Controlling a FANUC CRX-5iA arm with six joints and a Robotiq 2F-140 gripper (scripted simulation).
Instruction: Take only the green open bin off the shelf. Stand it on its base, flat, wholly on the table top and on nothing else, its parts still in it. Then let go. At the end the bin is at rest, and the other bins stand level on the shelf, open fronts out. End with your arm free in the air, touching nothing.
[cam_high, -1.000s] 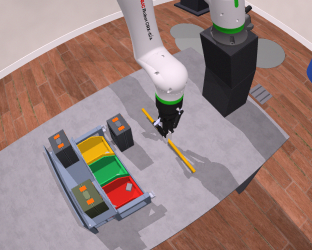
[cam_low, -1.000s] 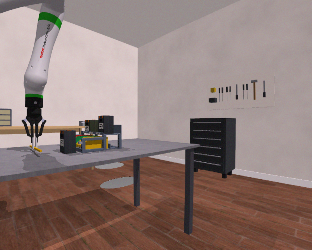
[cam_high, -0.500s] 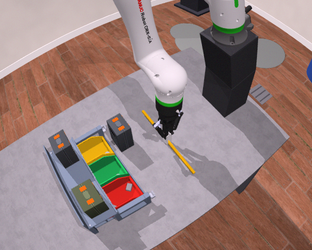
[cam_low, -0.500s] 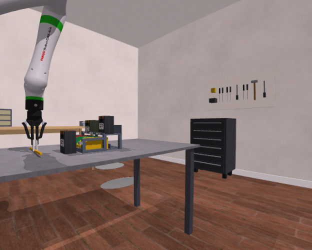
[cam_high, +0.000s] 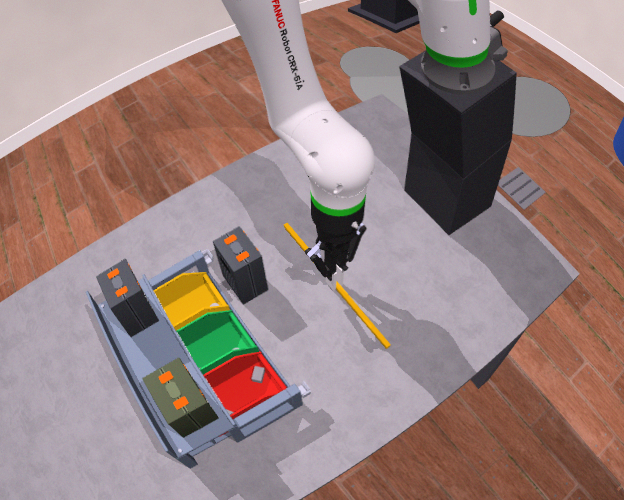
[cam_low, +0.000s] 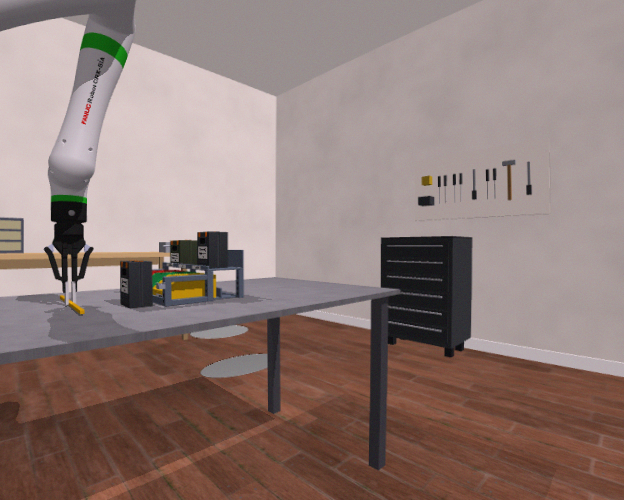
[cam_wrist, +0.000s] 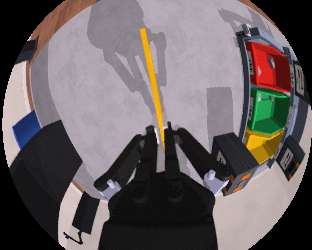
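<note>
The yellow bar lies 3 cm below my hand. Round my hand: dark box (14 cm ahead, 13 cm to the right, 3 cm above); then green open bin (30 cm ahead, 4 cm to the right, 1 cm above); then red bin (32 cm ahead, 7 cm to the left, 1 cm above).
</note>
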